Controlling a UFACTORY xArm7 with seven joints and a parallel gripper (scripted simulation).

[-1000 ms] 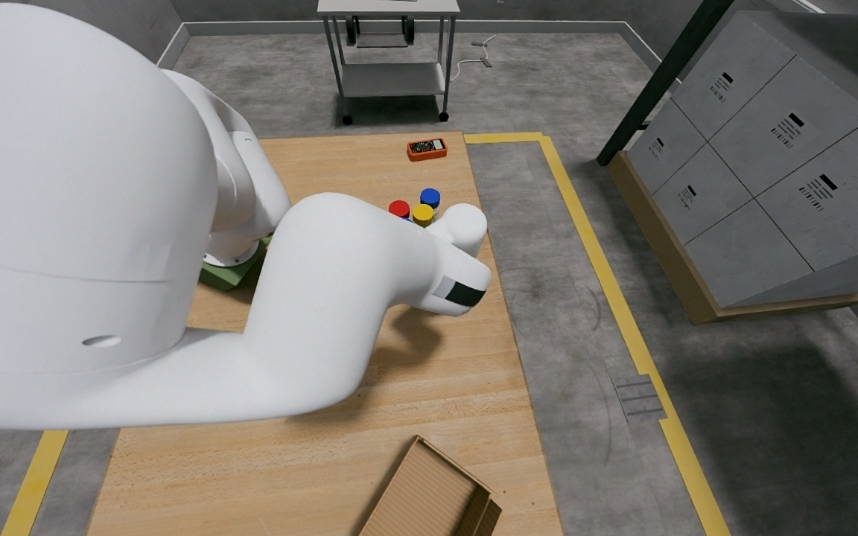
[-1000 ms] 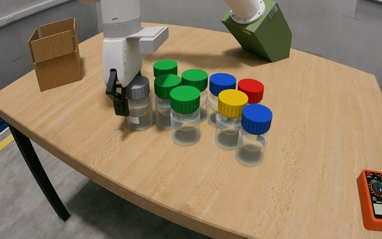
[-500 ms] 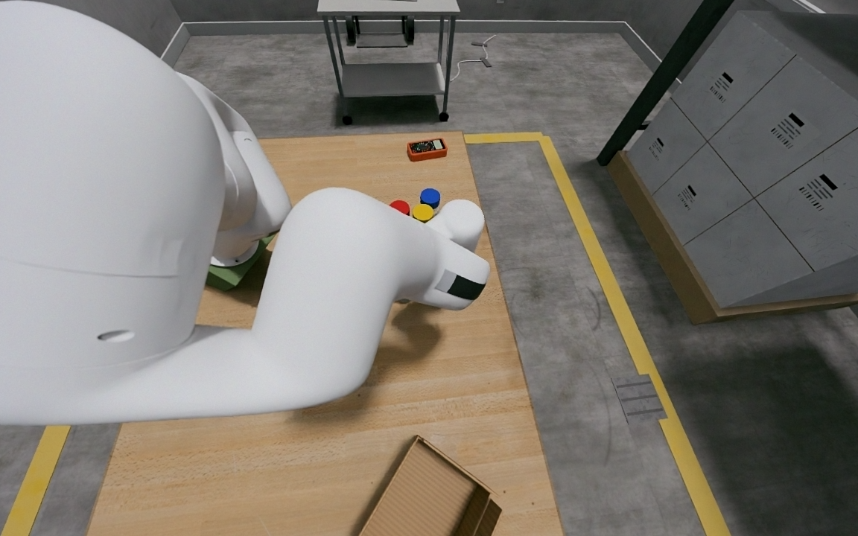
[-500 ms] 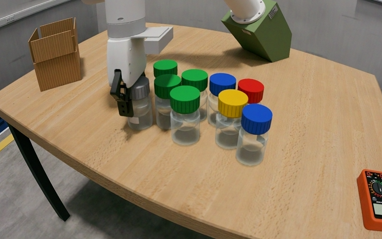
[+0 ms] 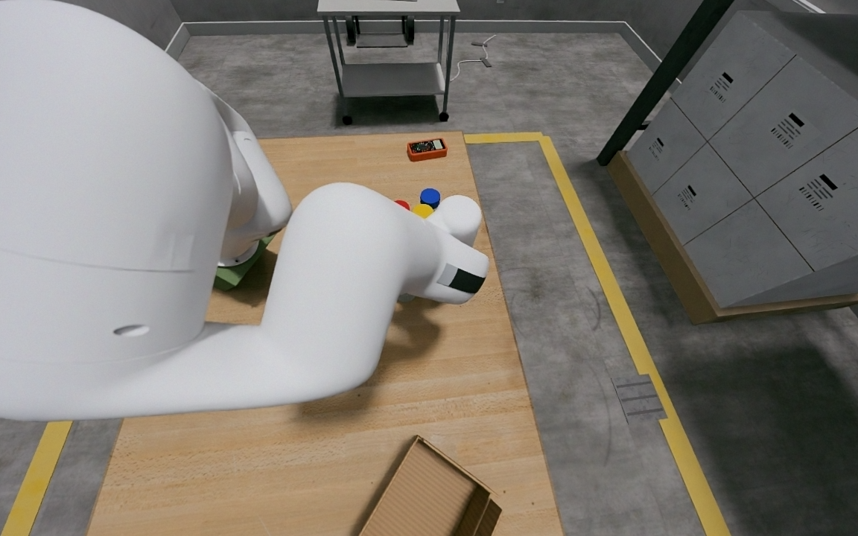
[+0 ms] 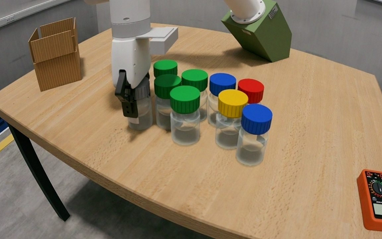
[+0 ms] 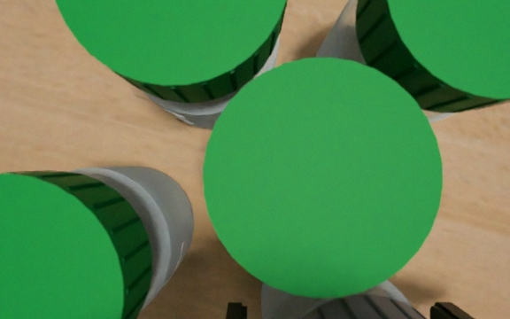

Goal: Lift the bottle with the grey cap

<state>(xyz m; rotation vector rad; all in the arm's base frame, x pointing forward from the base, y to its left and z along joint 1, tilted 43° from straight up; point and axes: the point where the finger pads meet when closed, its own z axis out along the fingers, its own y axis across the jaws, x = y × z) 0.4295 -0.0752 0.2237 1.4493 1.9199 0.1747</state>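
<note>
Now: the grey-capped bottle 10 mm below my hand. Round my hand: orange multimeter (530 mm to the left, 90 mm ahead, 40 mm below); yellow-capped bottle (200 mm to the left, 10 mm below, 10 mm behind); red-capped bottle (220 mm to the left, 70 mm behind, 10 mm below).
</note>
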